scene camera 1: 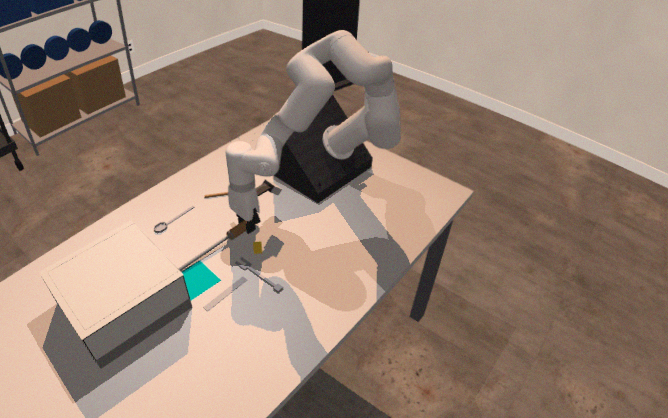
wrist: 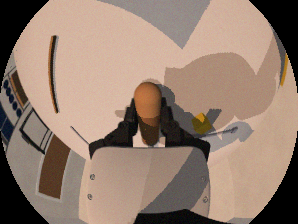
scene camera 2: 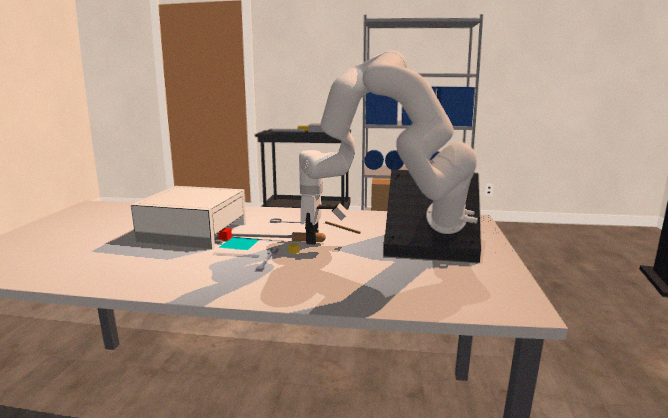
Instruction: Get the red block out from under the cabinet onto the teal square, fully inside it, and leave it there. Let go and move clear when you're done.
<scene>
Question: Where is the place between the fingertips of my gripper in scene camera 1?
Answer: At 247, 228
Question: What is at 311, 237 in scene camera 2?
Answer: My gripper.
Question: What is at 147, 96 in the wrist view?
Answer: A long hook tool.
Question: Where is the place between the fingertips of my gripper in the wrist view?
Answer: At 149, 105
</scene>
